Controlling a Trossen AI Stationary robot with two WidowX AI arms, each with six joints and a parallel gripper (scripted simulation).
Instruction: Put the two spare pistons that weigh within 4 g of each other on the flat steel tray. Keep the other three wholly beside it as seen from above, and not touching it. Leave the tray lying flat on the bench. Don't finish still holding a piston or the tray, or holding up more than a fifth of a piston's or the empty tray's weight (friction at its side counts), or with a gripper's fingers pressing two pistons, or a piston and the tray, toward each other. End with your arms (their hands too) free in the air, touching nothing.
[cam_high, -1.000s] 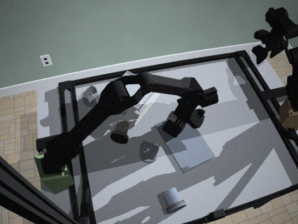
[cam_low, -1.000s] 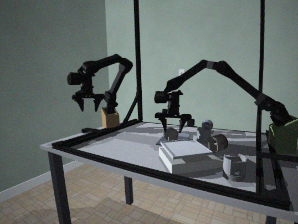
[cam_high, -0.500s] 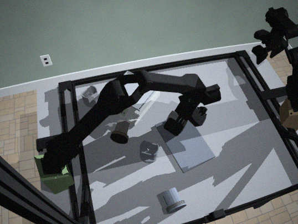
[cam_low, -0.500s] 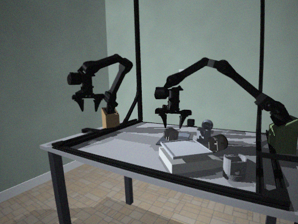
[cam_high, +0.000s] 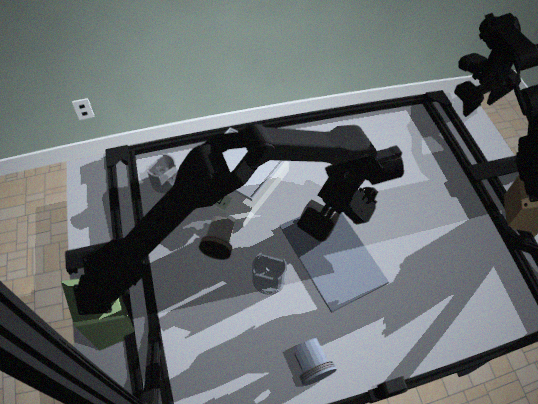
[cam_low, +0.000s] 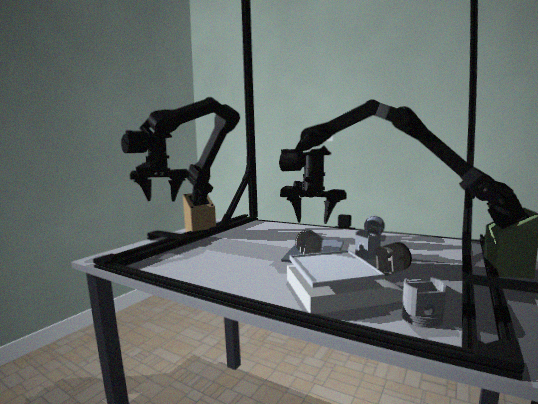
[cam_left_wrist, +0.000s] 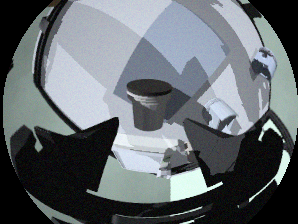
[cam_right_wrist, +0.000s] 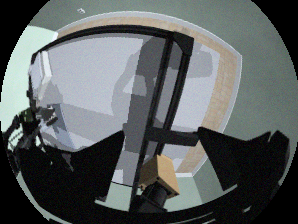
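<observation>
Right now the flat steel tray is 50 mm behind my left hand, 10 mm to the right of it and 130 mm below it. The rest, counted from my left hand: white scale: 210 mm ahead, 140 mm to the left, 80 mm below.
</observation>
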